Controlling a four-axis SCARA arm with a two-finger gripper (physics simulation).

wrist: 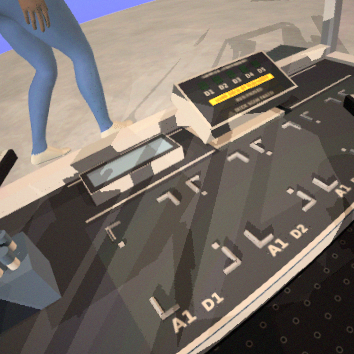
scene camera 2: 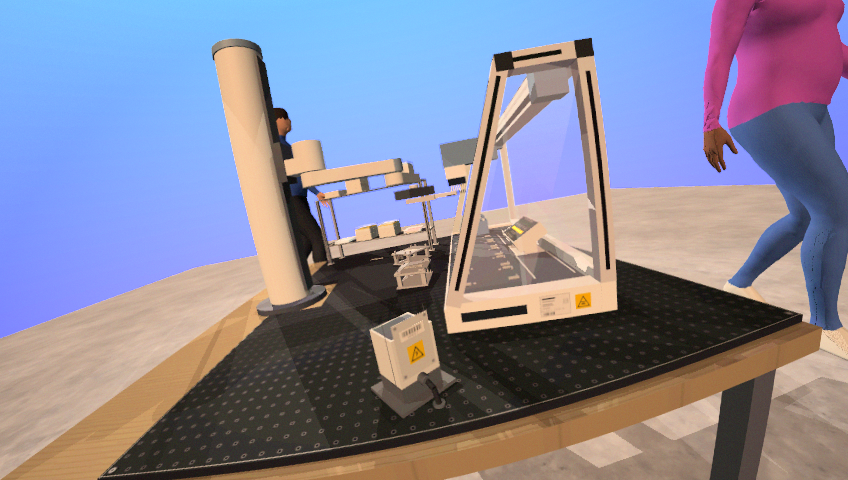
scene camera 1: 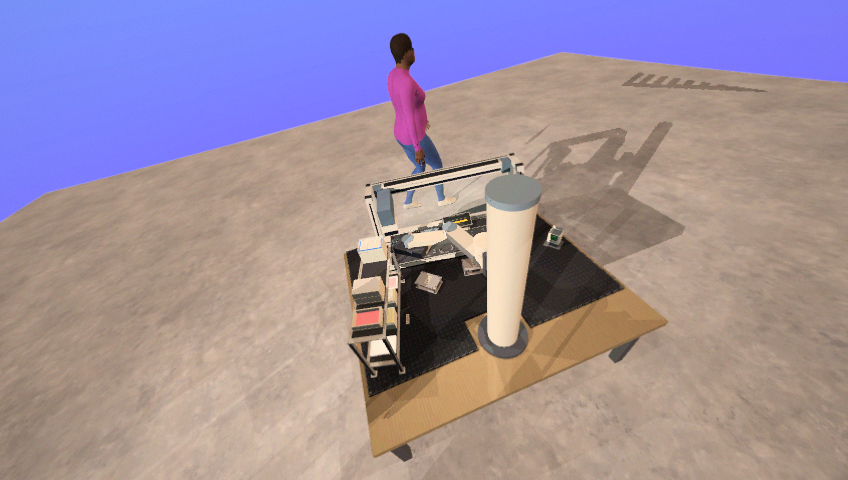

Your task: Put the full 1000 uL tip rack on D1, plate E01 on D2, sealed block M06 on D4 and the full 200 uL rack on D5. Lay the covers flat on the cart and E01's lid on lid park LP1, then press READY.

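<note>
My gripper (scene camera 1: pixel 410 252) (scene camera 2: pixel 430 196) (wrist: pixel 170 105) is open and empty, above the deck side facing the cart. In the wrist view the deck (wrist: pixel 125 280) shows corner brackets at D1 and D2 with nothing in them. On the cart (scene camera 2: pixel 364 244) stand a white box with a blue line (scene camera 1: pixel 371 249), a tan box (scene camera 1: pixel 367 289) and a red-topped box (scene camera 1: pixel 366 318); lower down are a pink-topped item (scene camera 1: pixel 392 281) and a yellowish one (scene camera 1: pixel 390 316). Their labels are too small to read. Two low stands (scene camera 1: pixel 428 282) (scene camera 2: pixel 412 277) are on the mat; which is LP1 cannot be told.
The frame (scene camera 1: pixel 440 176) (scene camera 2: pixel 602 178) surrounds the deck. A display (wrist: pixel 237 90) with a yellow bar and a glass-topped box (wrist: pixel 131 161) are at the deck's far edge. A blue-grey block (wrist: pixel 32 275) is at left. A small device (scene camera 1: pixel 554 236) (scene camera 2: pixel 407 350) stands on the mat. People stand nearby.
</note>
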